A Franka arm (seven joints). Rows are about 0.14 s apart.
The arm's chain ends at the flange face. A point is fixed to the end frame.
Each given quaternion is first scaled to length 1.
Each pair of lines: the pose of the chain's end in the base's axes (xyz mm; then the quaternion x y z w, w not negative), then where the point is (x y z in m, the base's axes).
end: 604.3, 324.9, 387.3, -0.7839, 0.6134, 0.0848, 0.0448
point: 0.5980 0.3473 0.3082
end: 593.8, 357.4, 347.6, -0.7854, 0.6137, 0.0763, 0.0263
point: 0.5867 0.3766 0.2678
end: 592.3, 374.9, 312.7, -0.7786, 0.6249, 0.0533, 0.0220
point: 0.5880 0.3914 0.2321
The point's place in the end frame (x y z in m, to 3 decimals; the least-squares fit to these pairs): -0.008 -0.002 0.082
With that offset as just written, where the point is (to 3 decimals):
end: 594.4, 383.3, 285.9, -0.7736, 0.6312, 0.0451, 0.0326
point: 0.592 0.400 0.205
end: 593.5, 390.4, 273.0, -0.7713, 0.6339, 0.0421, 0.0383
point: 0.593 0.408 0.192
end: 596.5, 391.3, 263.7, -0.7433, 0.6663, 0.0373, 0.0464
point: 0.598 0.409 0.183
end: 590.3, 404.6, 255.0, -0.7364, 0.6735, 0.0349, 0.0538
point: 0.593 0.423 0.175
